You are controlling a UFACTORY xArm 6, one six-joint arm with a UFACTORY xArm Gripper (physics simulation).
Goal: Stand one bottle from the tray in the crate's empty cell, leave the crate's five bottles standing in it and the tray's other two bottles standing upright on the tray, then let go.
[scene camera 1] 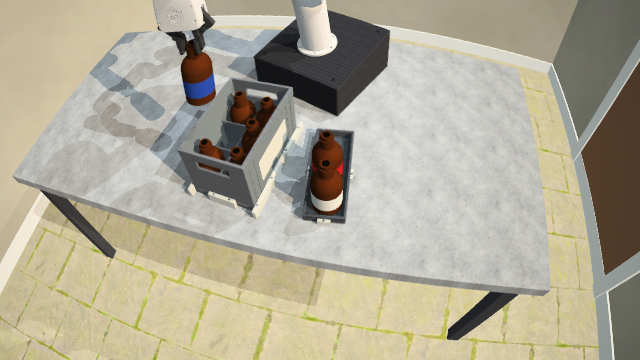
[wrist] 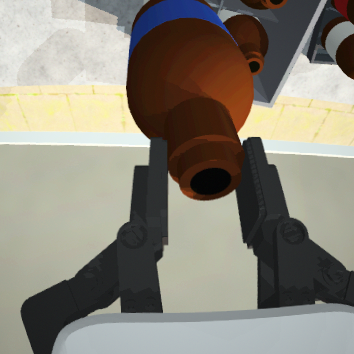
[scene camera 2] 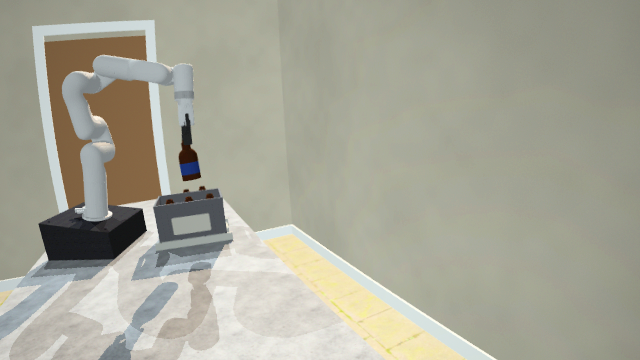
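My gripper is shut on the neck of the blue-labelled brown bottle. The bottle hangs nearly upright, above the height of the grey crate; in scene camera 2 it shows above the crate. Several brown bottles stand in the crate; the empty cell lies in the middle of the row away from the tray. The tray holds two upright bottles, a red-labelled one and a white-labelled one; both show partly in the wrist view.
The black base block with the arm's column stands behind the crate and tray on the grey table. Pale strips edge the crate's foot, and small pale blocks sit against the tray.
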